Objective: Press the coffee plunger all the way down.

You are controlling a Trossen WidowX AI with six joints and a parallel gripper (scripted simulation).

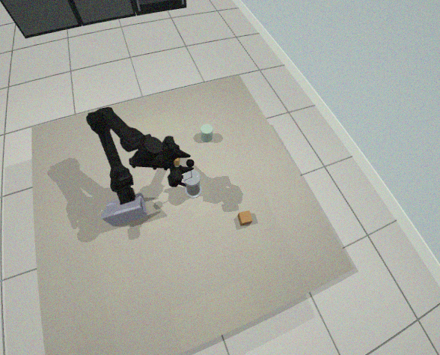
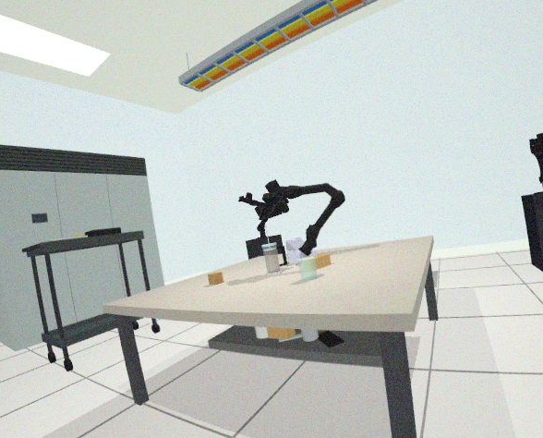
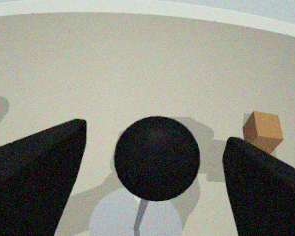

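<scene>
Right now my gripper tip is 140 mm above the coffee press, 20 mm past it and 10 mm to the right of it. Also, from my gripper tip: pale green cup: 270 mm to the left, 230 mm below, 170 mm ahead; orange cube: 240 mm below, 230 mm to the right, 160 mm ahead.
</scene>
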